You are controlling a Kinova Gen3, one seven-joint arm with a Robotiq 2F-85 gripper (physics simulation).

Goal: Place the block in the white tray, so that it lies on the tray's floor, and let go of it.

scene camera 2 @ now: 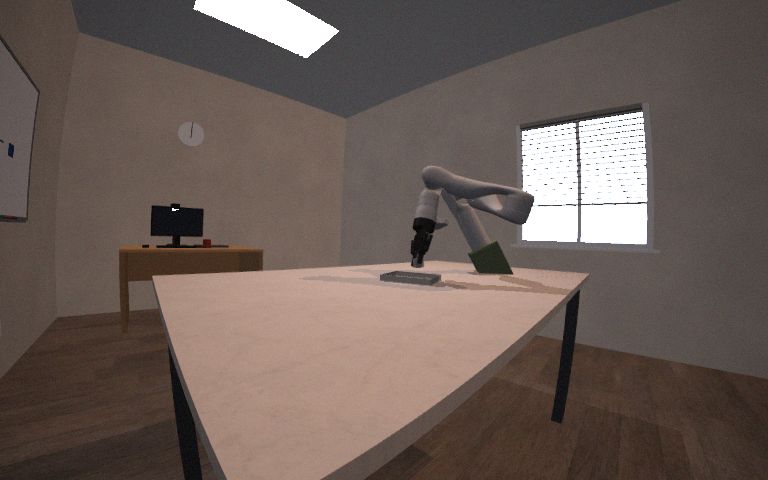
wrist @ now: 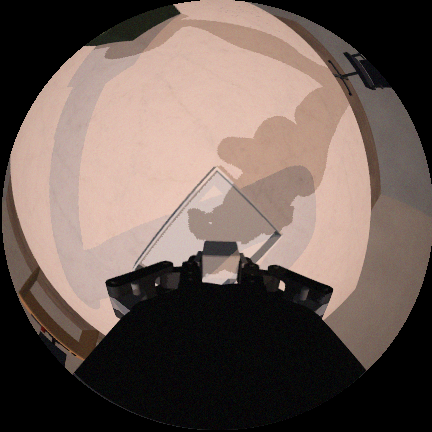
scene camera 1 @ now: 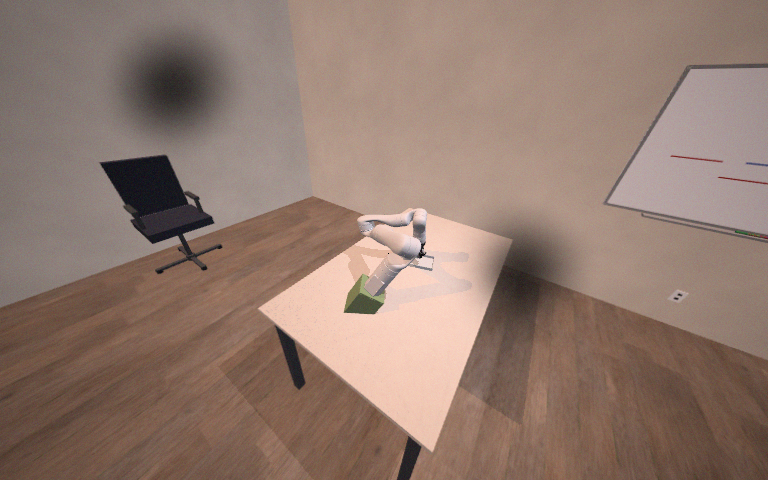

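Observation:
A small light grey block is held between the fingertips of my gripper. In the second scene view the gripper points down, slightly tilted, and its tips are a little above the tray. The white tray is shallow and lies on the table. In the wrist view the block overlaps the tray's lower part, and the gripper hides the tray's near corner. In the first scene view the arm hides part of the tray, and the block cannot be made out there.
A green slanted base block stands on the table under the arm's foot. A black office chair stands on the floor beyond the table. A wooden desk with a monitor stands by the wall.

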